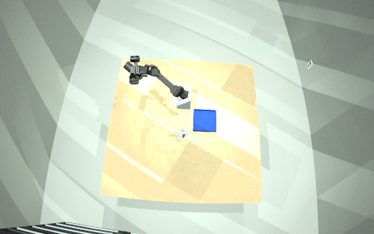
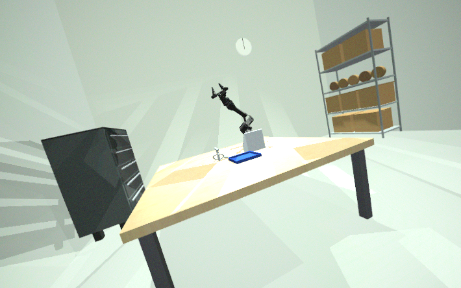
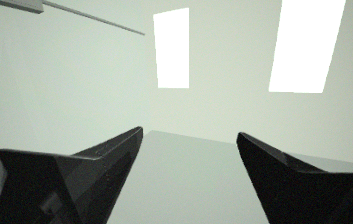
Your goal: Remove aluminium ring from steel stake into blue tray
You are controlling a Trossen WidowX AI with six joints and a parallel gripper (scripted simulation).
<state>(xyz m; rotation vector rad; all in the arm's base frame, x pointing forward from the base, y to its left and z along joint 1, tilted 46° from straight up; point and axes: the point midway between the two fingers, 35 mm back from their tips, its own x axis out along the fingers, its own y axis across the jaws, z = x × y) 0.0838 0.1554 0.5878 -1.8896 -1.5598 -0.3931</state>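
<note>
The aluminium ring is 170 mm ahead of my gripper tip, 330 mm to the left of it and 640 mm below it. From my gripper tip the other things lie so: blue tray (20 mm ahead, 500 mm to the left, 660 mm below).
</note>
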